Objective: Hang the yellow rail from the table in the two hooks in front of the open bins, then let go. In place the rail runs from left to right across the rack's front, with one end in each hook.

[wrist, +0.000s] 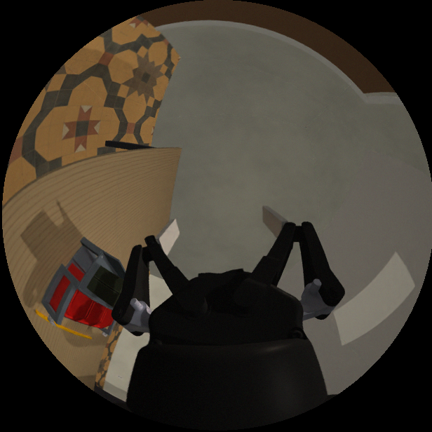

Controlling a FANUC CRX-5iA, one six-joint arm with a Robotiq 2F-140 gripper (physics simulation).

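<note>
The yellow rail shows at the lower left of the wrist view, as a thin bar beside the front of the rack with open bins. The grey rack stands on the wooden table and holds red bins and a dark bin. The hooks are too small to make out, so I cannot tell whether the rail's ends sit in them. My gripper is open with its fingers wide apart and nothing between them. It is off to the side of the rack and rail, touching neither.
The table's edge runs up the left part of the view. Beyond it are a patterned tile floor and a grey-green floor. A dark bar shows at the table's far edge. A pale patch lies at the right.
</note>
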